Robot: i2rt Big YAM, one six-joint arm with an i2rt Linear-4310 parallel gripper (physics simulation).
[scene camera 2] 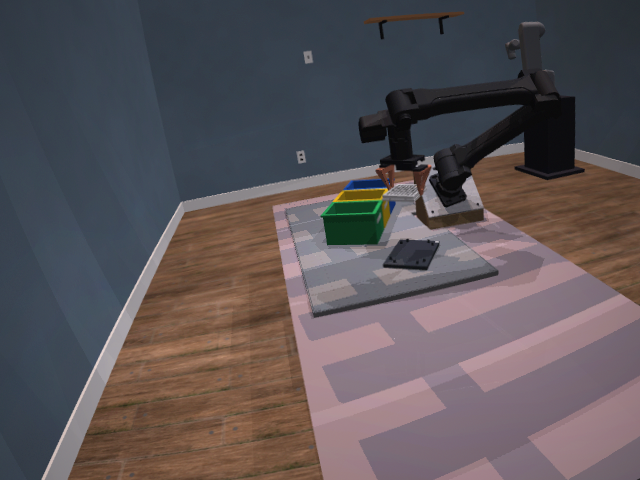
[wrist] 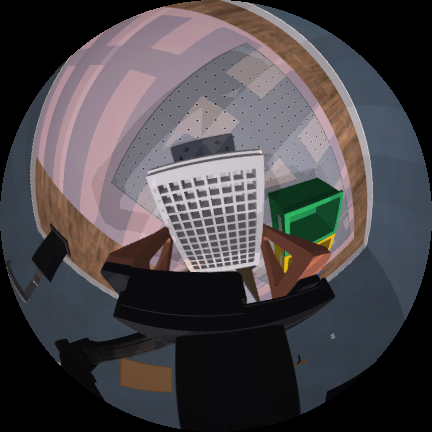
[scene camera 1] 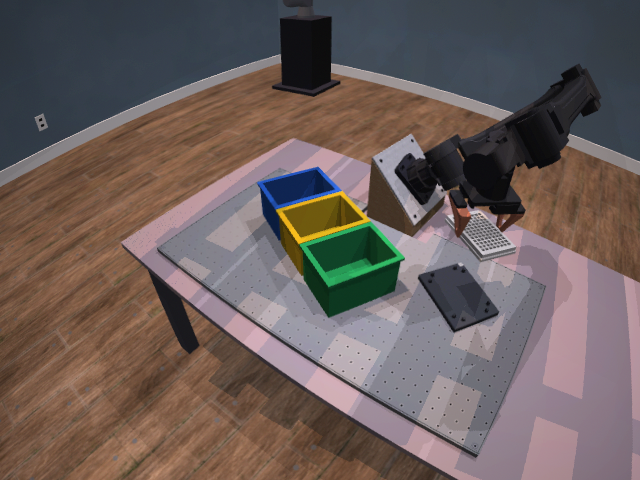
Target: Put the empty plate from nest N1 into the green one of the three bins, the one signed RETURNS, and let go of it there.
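The white plate, with a grid of square wells, hangs level in the air, above and behind the dark nest, which stands without a plate on it. My gripper is shut on the plate, its copper-coloured fingers at the two long sides. The green bin stands on the board, to the right of the plate in the wrist view. A pale label shows on its side in scene camera 2, too small to read.
The yellow bin and the blue bin stand in a row behind the green one. The arm's wedge-shaped base stands behind the perforated board, close to the bins.
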